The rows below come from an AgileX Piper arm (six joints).
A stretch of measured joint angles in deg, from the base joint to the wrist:
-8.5 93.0 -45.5 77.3 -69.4 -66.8
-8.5 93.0 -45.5 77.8 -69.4 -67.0
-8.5 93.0 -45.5 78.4 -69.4 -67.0
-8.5 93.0 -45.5 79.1 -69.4 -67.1
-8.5 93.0 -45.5 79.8 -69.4 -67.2
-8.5 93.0 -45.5 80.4 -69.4 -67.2
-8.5 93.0 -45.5 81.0 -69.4 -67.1
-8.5 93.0 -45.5 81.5 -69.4 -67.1
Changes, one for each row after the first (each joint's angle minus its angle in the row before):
0.0 0.0 0.0 0.5 0.0 -0.2
0.0 0.0 0.0 0.6 0.0 0.0
0.0 0.0 0.0 0.7 0.0 -0.1
0.0 0.0 0.0 0.7 0.0 -0.1
0.0 0.0 0.0 0.6 0.0 0.0
0.0 0.0 0.0 0.6 0.0 0.1
0.0 0.0 0.0 0.5 0.0 0.0

